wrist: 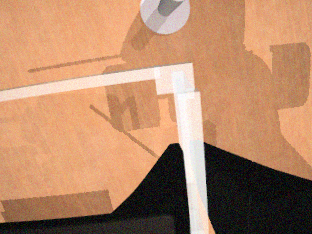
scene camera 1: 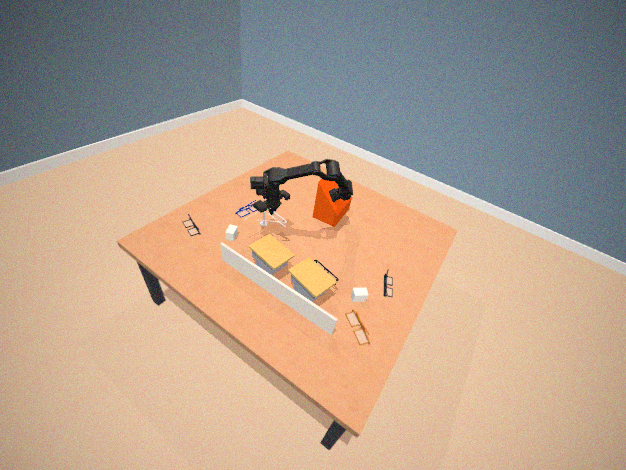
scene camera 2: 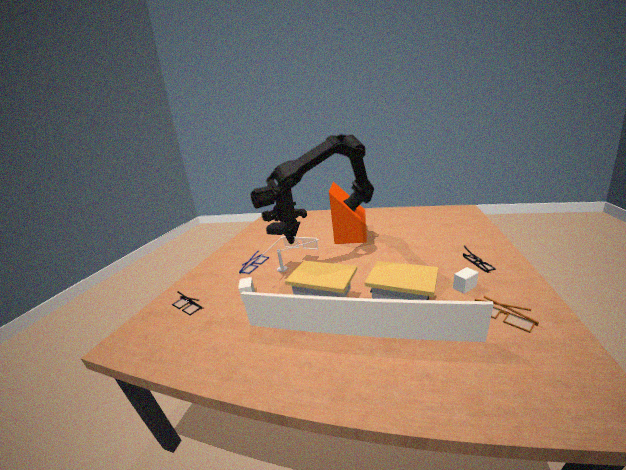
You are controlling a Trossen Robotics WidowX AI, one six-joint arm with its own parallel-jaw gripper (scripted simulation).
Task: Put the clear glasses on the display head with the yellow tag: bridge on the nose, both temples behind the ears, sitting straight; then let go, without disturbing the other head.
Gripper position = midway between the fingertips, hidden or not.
Note:
I see my gripper (scene camera 2: 291,243) and a display head (scene camera 2: 310,278).
My gripper shows as well in the wrist view (wrist: 184,152). The display head is seen too in scene camera 1 (scene camera 1: 270,255).

